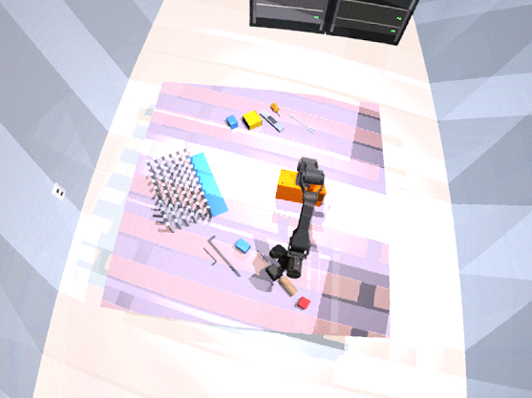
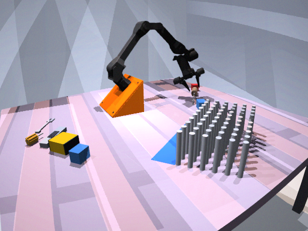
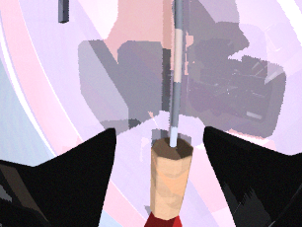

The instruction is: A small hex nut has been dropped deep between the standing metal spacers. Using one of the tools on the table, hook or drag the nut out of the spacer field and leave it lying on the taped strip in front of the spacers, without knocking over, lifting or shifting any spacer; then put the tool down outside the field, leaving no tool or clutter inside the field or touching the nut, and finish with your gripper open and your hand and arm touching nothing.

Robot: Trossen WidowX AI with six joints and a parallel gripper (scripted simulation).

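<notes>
Right now the hook tool is 30 mm ahead of my gripper tip, 20 mm to the right of it and 40 mm below it. From my gripper tip the other things lie so: red cube: 140 mm behind, 100 mm to the left, 30 mm below; blue taped strip: 450 mm ahead, 340 mm to the right, 50 mm below; yellow block: 340 mm ahead, 760 mm to the right, 30 mm below.
</notes>
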